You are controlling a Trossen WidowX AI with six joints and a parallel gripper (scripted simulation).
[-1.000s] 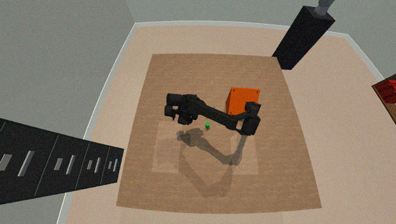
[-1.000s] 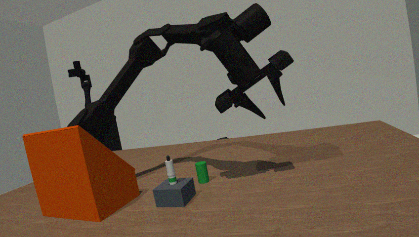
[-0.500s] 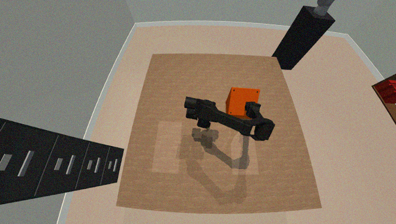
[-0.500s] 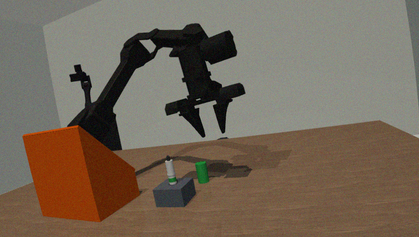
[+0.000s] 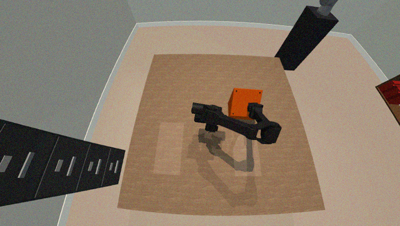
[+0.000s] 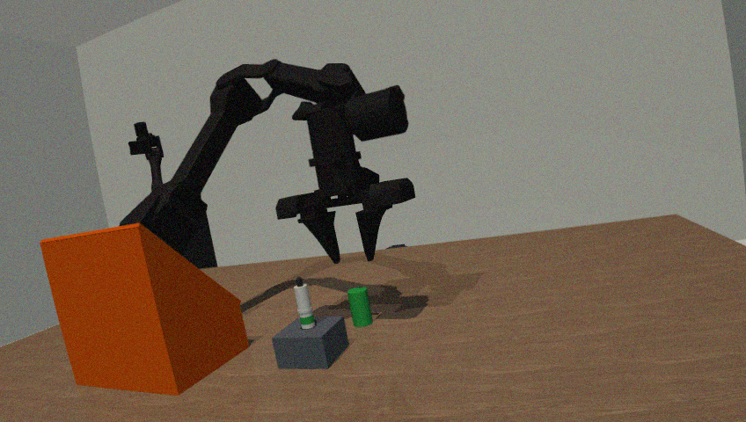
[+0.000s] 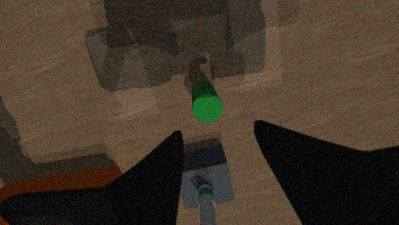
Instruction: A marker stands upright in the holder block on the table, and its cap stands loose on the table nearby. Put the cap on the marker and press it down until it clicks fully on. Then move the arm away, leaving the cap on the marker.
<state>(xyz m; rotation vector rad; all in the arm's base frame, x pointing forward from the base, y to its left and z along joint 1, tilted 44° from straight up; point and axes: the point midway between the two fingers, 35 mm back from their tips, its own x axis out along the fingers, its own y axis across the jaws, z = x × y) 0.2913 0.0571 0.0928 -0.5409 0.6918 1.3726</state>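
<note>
Right now the green cap is 6 cm below my gripper tip. Round my gripper tip: grey holder block: 3 cm behind, 10 cm to the right, 7 cm below.
</note>
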